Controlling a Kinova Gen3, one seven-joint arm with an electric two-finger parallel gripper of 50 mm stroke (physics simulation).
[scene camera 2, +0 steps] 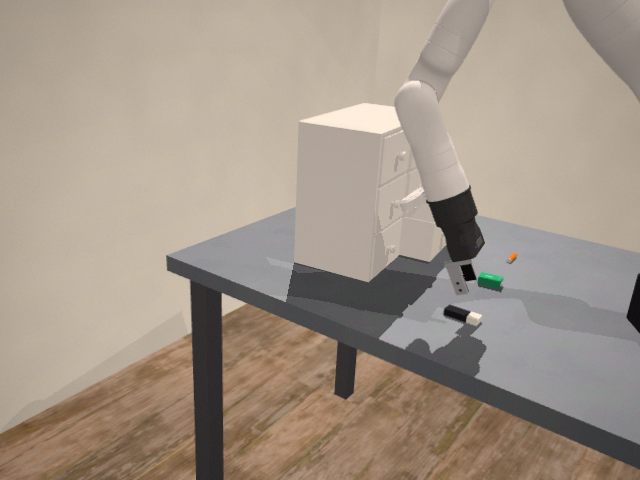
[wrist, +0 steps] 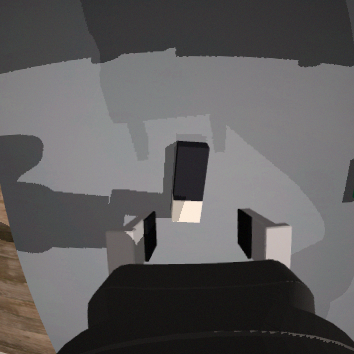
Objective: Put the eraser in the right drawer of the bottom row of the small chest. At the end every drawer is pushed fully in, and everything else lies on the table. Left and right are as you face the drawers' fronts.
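Note:
My gripper is visible in the pictures, the wrist view among them. The pictures also show a white chest and an eraser.

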